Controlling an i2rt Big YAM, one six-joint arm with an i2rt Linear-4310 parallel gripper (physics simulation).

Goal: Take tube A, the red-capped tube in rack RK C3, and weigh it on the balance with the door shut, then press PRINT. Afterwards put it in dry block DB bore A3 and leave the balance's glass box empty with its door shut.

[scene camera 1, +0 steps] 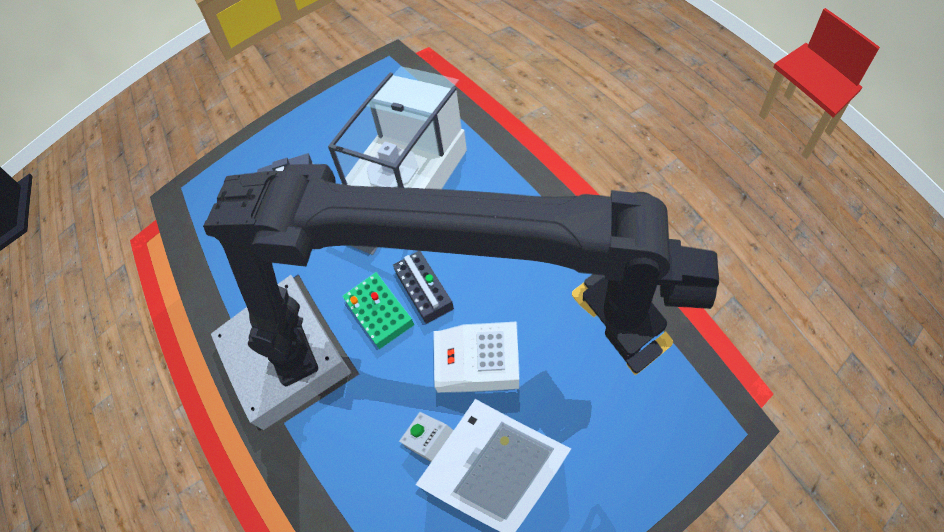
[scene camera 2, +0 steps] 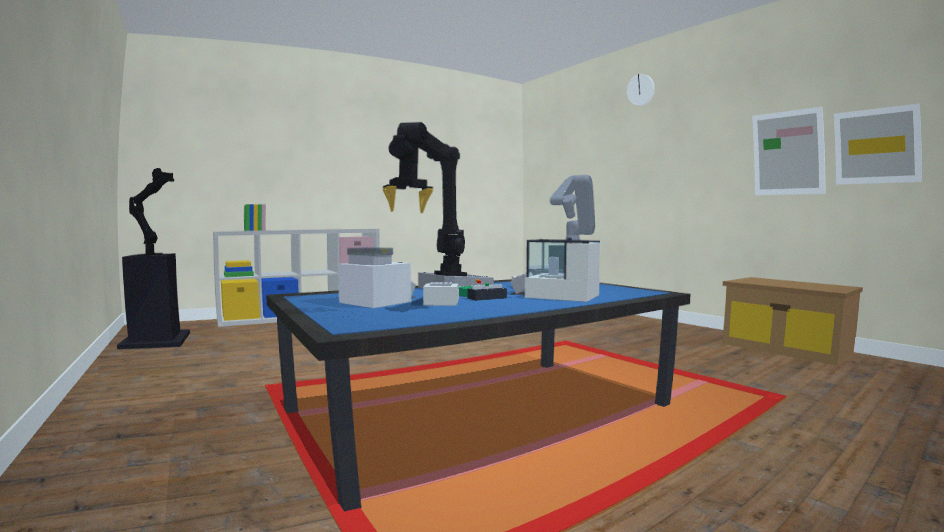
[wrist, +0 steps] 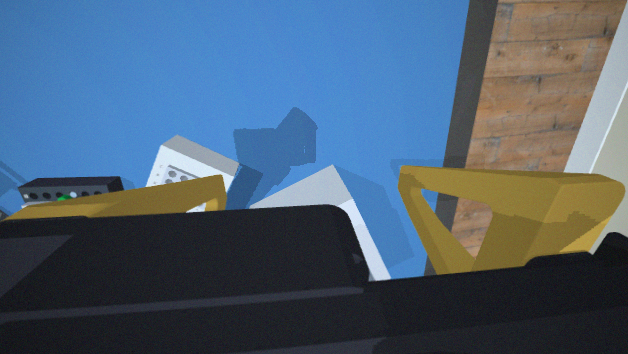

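Note:
The red-capped tube (scene camera 1: 374, 296) stands in the green rack (scene camera 1: 393, 332), near an orange-capped tube (scene camera 1: 353, 300). The glass-walled balance (scene camera 1: 452, 157) (scene camera 2: 561, 289) is at the table's far end, partly behind the arm in scene camera 1. A pale block-like piece (scene camera 1: 388, 150) (scene camera 2: 553, 265) shows inside it; I cannot tell its door's state. A white unit with a red display and round bores (scene camera 1: 475, 376) (wrist: 200, 152), which looks like the dry block, stands beyond the racks. My gripper (scene camera 1: 620, 330) (scene camera 2: 407, 210) (wrist: 314, 181) is open and empty, high above the table, away from the tube.
A black rack (scene camera 1: 441, 313) (wrist: 70, 186) with a green-capped tube (scene camera 1: 429, 278) stands beside the green rack. A large white box (scene camera 1: 538, 449) (scene camera 2: 374, 285) (wrist: 310, 191) with a grey lid stands beside a small green-button box (scene camera 1: 417, 430). The forearm passes over the area between balance and racks.

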